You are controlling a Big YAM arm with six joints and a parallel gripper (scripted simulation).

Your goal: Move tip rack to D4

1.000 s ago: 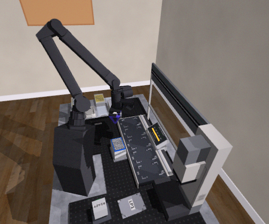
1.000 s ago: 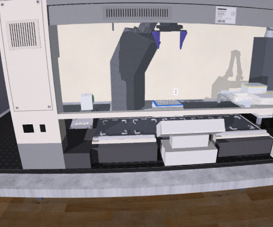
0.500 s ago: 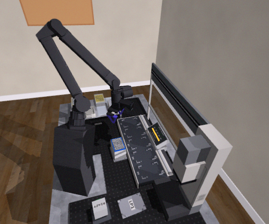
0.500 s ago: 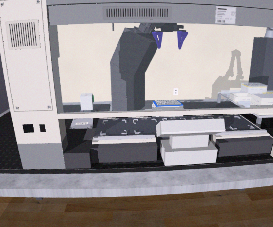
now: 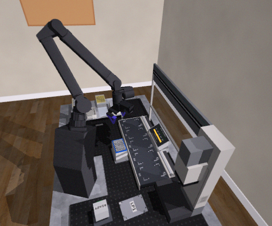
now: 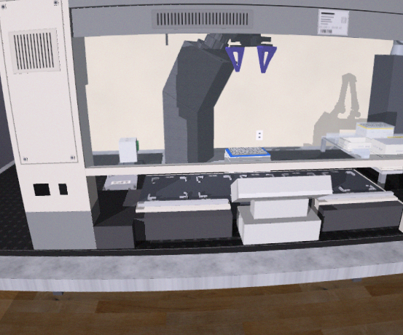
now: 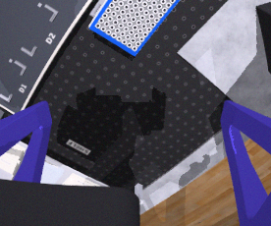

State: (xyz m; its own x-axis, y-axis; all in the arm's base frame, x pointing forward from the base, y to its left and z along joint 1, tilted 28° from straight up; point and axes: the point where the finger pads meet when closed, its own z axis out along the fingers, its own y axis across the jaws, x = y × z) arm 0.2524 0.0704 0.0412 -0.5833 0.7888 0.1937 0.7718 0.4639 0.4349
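Right now the tip rack is 1 cm ahead of my hand, 1 cm to the right of it and 27 cm below it. The rest, counted from my hand: shelf label: 10 cm behind, 38 cm to the left, 35 cm below; ready block: 19 cm behind, 36 cm to the right, 27 cm below; regrip nest RG: 35 cm below.
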